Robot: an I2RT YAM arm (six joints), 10 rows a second.
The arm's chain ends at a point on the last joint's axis. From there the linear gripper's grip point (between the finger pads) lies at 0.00 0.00 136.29 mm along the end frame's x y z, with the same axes.
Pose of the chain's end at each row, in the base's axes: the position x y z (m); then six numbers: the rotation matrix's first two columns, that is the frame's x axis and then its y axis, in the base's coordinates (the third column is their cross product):
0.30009 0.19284 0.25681 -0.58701 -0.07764 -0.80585 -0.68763 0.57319 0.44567
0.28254 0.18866 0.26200 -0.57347 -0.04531 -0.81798 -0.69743 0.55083 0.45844
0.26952 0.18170 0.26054 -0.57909 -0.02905 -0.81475 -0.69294 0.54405 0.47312
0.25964 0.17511 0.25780 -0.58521 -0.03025 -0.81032 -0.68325 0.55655 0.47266
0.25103 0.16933 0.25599 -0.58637 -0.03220 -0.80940 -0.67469 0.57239 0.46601
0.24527 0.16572 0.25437 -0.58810 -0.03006 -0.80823 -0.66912 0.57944 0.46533
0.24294 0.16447 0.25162 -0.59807 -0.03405 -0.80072 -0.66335 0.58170 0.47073
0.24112 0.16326 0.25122 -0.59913 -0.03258 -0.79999 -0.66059 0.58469 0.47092
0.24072 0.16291 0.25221 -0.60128 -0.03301 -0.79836 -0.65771 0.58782 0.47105
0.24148 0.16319 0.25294 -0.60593 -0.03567 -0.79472 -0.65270 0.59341 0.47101
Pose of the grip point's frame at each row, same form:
0.35833 0.30402 0.20368 -0.58701 -0.07764 -0.80585 -0.68763 0.57319 0.44567
0.34112 0.30224 0.21464 -0.57347 -0.04531 -0.81798 -0.69743 0.55083 0.45844
0.32806 0.29599 0.21486 -0.57909 -0.02905 -0.81475 -0.69294 0.54405 0.47312
0.31916 0.28827 0.21059 -0.58521 -0.03025 -0.81032 -0.68325 0.55655 0.47266
0.31213 0.28100 0.20729 -0.58637 -0.03220 -0.80940 -0.67469 0.57239 0.46601
0.30719 0.27672 0.20519 -0.58810 -0.03006 -0.80823 -0.66912 0.57944 0.46533
0.30424 0.27523 0.20113 -0.59807 -0.03405 -0.80072 -0.66335 0.58170 0.47073
0.30278 0.27374 0.20054 -0.59913 -0.03258 -0.79999 -0.66059 0.58469 0.47092
0.30256 0.27308 0.20108 -0.60128 -0.03301 -0.79836 -0.65771 0.58782 0.47105
0.30346 0.27278 0.20076 -0.60593 -0.03567 -0.79472 -0.65270 0.59341 0.47101

